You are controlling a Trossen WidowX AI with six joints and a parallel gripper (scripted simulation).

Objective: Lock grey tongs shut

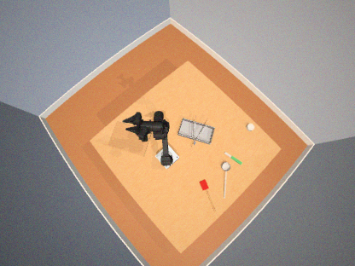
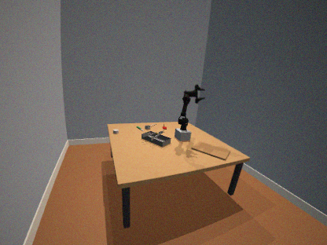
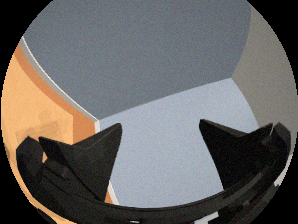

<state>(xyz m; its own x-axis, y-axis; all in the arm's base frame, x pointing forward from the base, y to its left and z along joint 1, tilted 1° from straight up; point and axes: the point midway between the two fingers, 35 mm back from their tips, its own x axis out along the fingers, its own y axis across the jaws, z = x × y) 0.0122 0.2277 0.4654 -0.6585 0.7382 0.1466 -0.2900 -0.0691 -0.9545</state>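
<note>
My gripper tip is now 38 cm short of the grey roasting tin, 27 cm to the left of it and 55 cm above it. Round my gripper tip: white cup: 76 cm ahead, 62 cm to the right, 56 cm below; red-headed tool: 4 cm ahead, 69 cm to the right, 57 cm below; wooden board: 8 cm behind, 14 cm to the left, 57 cm below.
</note>
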